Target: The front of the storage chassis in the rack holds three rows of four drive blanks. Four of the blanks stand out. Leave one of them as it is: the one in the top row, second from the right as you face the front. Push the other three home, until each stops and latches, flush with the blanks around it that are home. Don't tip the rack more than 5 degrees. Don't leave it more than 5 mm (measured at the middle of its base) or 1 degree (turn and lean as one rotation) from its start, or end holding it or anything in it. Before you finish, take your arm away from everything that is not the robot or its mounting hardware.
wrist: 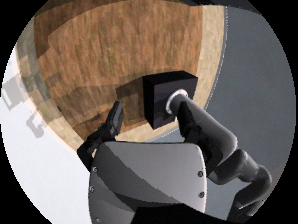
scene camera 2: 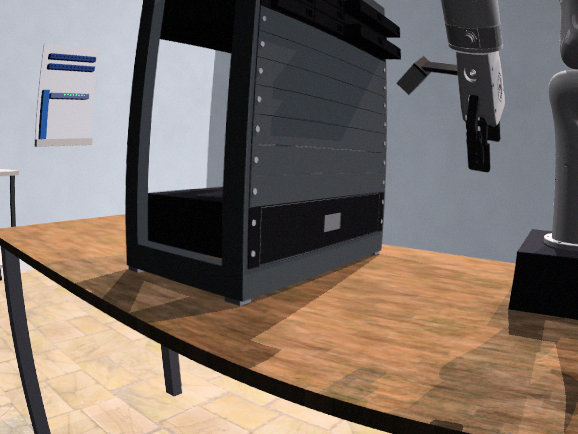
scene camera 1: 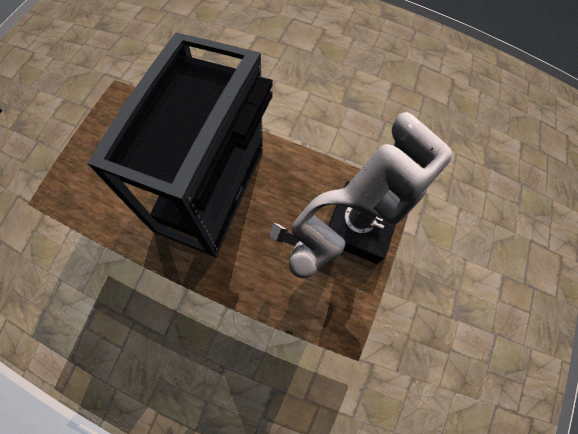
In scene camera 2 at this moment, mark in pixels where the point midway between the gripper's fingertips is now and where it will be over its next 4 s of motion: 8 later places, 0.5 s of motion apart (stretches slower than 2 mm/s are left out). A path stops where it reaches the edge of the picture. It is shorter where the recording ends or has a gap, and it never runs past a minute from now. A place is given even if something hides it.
The gripper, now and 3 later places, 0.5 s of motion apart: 485,154; 489,143; 478,106; 449,48
